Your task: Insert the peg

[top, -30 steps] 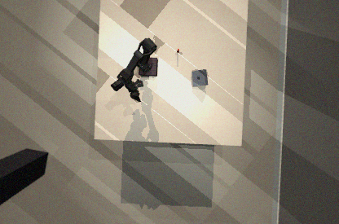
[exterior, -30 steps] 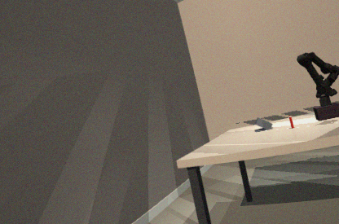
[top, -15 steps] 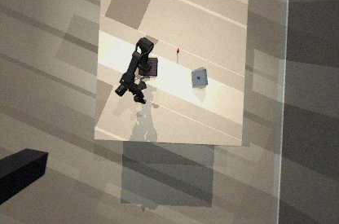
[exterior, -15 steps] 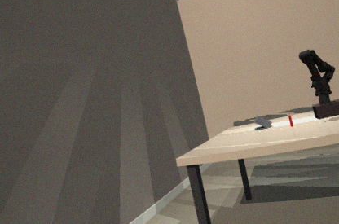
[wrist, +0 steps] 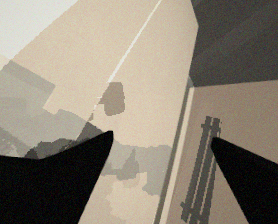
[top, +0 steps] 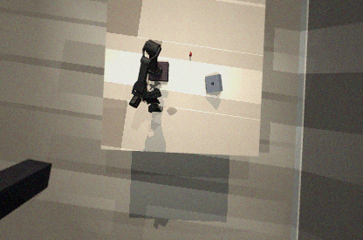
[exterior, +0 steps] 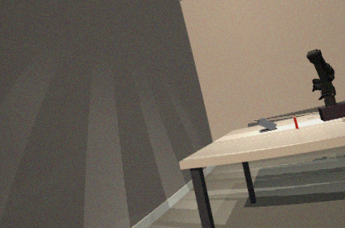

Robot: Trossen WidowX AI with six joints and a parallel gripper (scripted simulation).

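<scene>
The red peg is 440 mm to the left of my gripper tip, 140 mm ahead of it and 110 mm below it. From my gripper tip the other things lie so: grey-blue sloped panel 370 mm ahead, 250 mm to the left, 120 mm below.
</scene>
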